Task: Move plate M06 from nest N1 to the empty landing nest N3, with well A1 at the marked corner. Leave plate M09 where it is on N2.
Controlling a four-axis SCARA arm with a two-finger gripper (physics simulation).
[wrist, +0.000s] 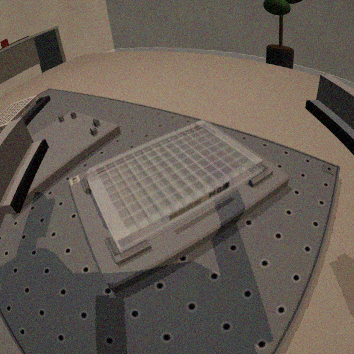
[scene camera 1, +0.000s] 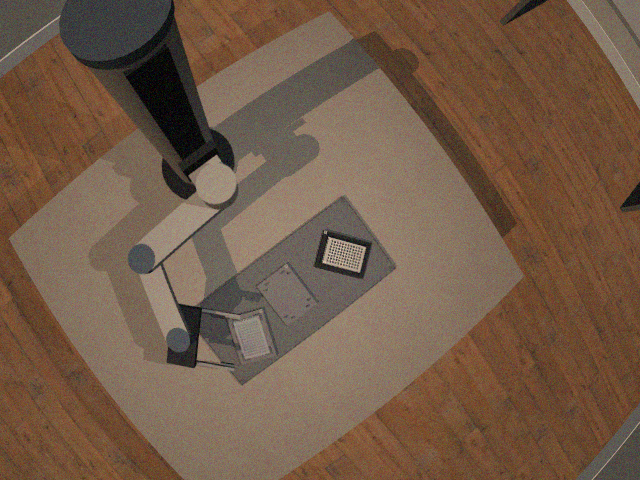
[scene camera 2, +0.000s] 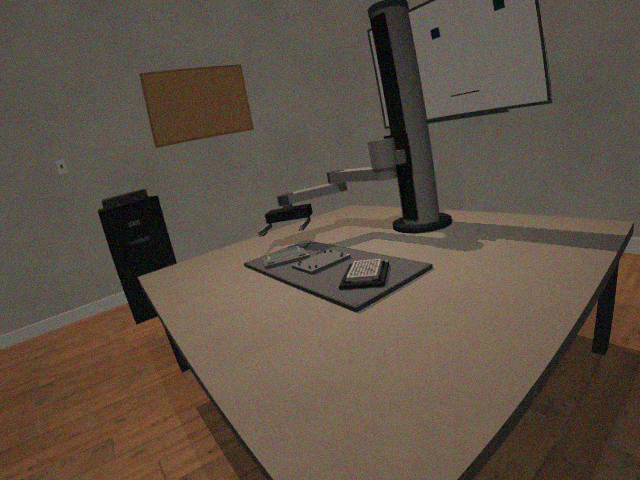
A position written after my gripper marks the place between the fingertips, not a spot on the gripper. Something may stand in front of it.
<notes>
My gripper (scene camera 1: 237, 343) holds nothing. Also in view: a clear well plate (scene camera 1: 249, 331). Further things: a black-framed white well plate (scene camera 1: 338, 253).
The clear well plate is seen too in the wrist view (wrist: 141, 193). My gripper also shows in the wrist view (wrist: 179, 99) and in scene camera 2 (scene camera 2: 280, 231).
</notes>
